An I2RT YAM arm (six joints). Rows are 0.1 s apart.
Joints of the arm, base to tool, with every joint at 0 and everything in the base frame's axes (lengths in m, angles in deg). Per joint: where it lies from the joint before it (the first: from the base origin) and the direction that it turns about. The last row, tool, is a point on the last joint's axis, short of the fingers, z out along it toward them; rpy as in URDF.
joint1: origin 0 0 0.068 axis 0 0 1
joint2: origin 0.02 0.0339 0.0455 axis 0 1 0
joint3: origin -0.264 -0.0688 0 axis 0 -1 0
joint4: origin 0.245 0.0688 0.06 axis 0 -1 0
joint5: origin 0.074 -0.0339 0.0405 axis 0 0 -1
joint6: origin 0.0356 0 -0.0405 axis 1 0 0
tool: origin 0 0 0 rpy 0 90 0
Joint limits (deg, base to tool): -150..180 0..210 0..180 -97..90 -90..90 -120..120
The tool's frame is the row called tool.
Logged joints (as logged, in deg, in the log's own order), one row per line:
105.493 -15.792 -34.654 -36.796 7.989 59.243
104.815 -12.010 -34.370 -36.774 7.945 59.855
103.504 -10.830 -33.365 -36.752 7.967 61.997
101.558 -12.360 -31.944 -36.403 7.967 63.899
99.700 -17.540 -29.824 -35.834 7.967 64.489
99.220 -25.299 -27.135 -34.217 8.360 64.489
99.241 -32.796 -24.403 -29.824 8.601 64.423
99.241 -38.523 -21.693 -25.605 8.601 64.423
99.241 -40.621 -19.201 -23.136 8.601 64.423
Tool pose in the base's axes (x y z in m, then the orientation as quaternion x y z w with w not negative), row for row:
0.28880 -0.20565 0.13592 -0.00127 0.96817 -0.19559 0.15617
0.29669 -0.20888 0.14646 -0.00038 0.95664 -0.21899 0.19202
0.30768 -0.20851 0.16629 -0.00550 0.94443 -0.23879 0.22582
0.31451 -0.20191 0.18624 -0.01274 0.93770 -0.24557 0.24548
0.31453 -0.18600 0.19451 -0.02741 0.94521 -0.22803 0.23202
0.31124 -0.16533 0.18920 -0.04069 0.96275 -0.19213 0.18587
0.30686 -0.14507 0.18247 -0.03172 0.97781 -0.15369 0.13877
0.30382 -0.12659 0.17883 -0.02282 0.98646 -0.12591 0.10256
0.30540 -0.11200 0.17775 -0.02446 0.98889 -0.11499 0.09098
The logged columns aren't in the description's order. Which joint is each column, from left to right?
Columns, left to right: joint2, joint4, joint1, joint6, joint5, joint3.
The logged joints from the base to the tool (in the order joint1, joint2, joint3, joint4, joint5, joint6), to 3 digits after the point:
-34.654 105.493 59.243 -15.792 7.989 -36.796
-34.370 104.815 59.855 -12.010 7.945 -36.774
-33.365 103.504 61.997 -10.830 7.967 -36.752
-31.944 101.558 63.899 -12.360 7.967 -36.403
-29.824 99.700 64.489 -17.540 7.967 -35.834
-27.135 99.220 64.489 -25.299 8.360 -34.217
-24.403 99.241 64.423 -32.796 8.601 -29.824
-21.693 99.241 64.423 -38.523 8.601 -25.605
-19.201 99.241 64.423 -40.621 8.601 -23.136

